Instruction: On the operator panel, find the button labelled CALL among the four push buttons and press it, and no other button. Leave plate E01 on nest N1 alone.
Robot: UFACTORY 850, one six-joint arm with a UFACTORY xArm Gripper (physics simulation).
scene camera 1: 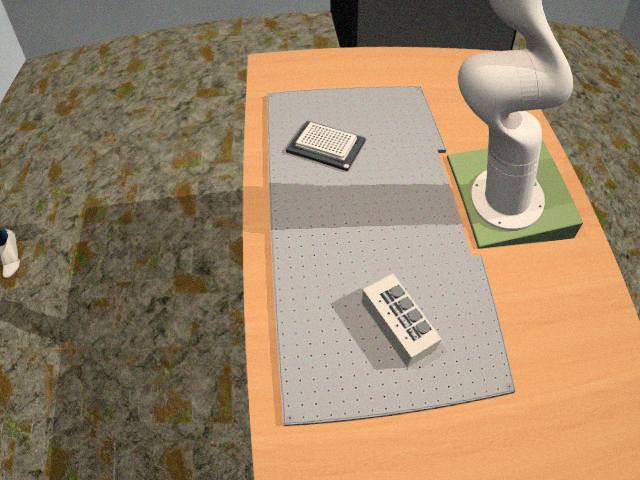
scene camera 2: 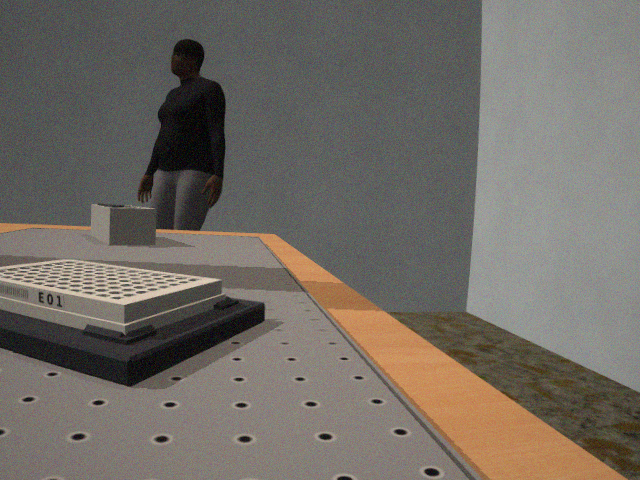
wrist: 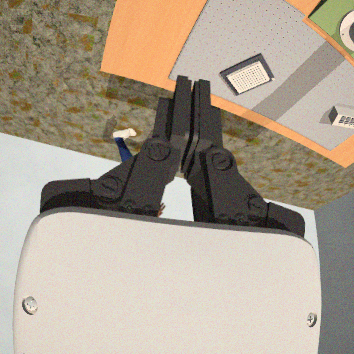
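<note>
The operator panel (scene camera 1: 388,310) (scene camera 2: 131,225) (wrist: 340,117) is a light box with four round dark buttons in a row on its top, each beside a small dark label. The labels are too small to read, so I cannot tell which is CALL. Plate E01 (scene camera 1: 326,140) (scene camera 2: 170,289) (wrist: 248,77), white with many wells, sits on the dark nest N1 (scene camera 1: 297,150) (scene camera 2: 196,346) (wrist: 262,59). My gripper (wrist: 187,97) is shut and empty in the wrist view. It is high up, away from the panel and the plate, and does not show in the scene views.
The grey perforated board (scene camera 1: 330,248) (scene camera 2: 279,418) (wrist: 200,50) lies on the wooden table (scene camera 1: 558,361) (scene camera 2: 413,382) (wrist: 142,35). The arm's base stands on a green block (scene camera 1: 558,206) (wrist: 325,15). A person (scene camera 2: 191,124) stands beyond the table. Another person's foot (scene camera 1: 10,260) (wrist: 124,133) shows on the floor.
</note>
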